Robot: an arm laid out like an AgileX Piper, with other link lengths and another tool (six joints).
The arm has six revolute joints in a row. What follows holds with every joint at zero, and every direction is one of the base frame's.
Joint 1 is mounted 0.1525 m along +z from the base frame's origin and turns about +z.
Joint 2 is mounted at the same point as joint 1 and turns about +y.
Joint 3 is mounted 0.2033 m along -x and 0.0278 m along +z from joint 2 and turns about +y.
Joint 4 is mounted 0.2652 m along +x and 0.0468 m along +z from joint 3 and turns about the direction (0.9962, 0, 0.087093).
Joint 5 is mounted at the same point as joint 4 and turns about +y.
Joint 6 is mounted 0.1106 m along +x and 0.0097 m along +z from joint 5 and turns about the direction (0.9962, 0, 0.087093).
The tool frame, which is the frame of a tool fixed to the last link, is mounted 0.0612 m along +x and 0.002 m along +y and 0.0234 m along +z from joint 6; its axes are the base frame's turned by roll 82.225, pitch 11.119 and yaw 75.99 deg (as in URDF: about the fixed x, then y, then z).
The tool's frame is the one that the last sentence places.
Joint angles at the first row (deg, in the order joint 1, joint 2, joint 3, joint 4, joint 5, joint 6):
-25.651 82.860 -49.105 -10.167 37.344 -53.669
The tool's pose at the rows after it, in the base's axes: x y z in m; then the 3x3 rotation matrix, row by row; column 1 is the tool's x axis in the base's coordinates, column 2 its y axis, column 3 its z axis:
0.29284 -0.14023 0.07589; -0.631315 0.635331 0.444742; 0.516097 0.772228 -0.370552; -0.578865 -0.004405 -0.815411
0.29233 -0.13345 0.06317; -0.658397 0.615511 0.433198; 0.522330 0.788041 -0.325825; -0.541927 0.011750 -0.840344
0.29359 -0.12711 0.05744; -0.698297 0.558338 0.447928; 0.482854 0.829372 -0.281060; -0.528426 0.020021 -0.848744
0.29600 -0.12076 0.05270; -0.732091 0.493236 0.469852; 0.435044 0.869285 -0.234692; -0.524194 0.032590 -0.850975
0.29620 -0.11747 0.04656; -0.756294 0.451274 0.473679; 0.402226 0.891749 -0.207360; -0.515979 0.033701 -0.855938
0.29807 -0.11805 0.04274; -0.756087 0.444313 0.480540; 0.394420 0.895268 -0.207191; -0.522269 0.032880 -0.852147
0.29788 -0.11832 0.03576; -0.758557 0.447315 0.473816; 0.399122 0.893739 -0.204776; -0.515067 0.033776 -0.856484
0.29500 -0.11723 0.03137; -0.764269 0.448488 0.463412; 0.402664 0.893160 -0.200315; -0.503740 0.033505 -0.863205
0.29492 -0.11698 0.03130; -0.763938 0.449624 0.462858; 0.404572 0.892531 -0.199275; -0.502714 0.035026 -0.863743
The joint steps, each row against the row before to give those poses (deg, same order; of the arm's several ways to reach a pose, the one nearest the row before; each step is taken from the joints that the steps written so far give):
0.000 3.066 0.002 0.895 -0.840 -3.583
0.000 2.270 -0.001 3.180 -0.262 -3.396
0.001 1.101 -0.002 3.263 -0.574 -6.239
-0.001 1.047 0.003 3.690 -0.925 -6.907
-0.001 1.239 -0.001 1.736 -0.622 -4.018
0.001 0.928 -0.002 0.253 -1.330 -0.673
-0.068 1.424 0.001 0.115 -0.946 -0.001
-0.046 0.411 0.461 0.000 -0.117 -0.001
0.001 0.002 0.008 0.113 0.054 0.002

